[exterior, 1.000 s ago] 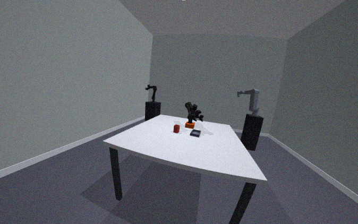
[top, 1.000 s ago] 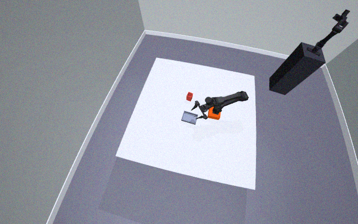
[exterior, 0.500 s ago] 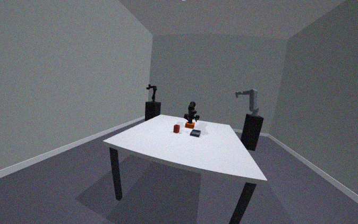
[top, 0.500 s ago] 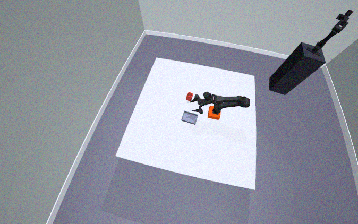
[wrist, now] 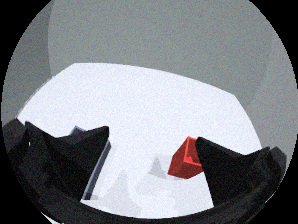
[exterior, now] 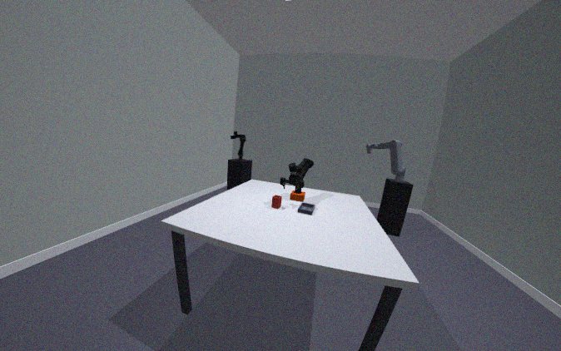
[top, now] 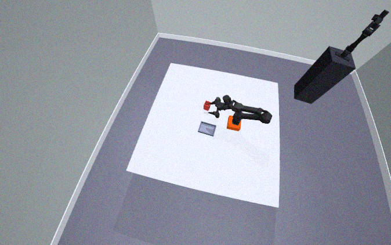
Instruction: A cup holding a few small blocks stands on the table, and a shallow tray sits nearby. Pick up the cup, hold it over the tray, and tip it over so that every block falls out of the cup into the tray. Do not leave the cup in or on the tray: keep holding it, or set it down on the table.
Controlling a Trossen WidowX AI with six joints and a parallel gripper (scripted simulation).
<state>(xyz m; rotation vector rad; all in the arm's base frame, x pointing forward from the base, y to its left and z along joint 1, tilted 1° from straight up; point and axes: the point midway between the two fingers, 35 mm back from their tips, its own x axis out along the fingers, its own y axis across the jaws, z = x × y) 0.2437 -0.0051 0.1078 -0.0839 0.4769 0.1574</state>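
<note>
My gripper tip is 10 cm above the red block, 8 cm to the left of it and 3 cm short of it. Also, from my gripper tip: red square cup: 13 cm below, 9 cm to the right, 3 cm ahead.
</note>
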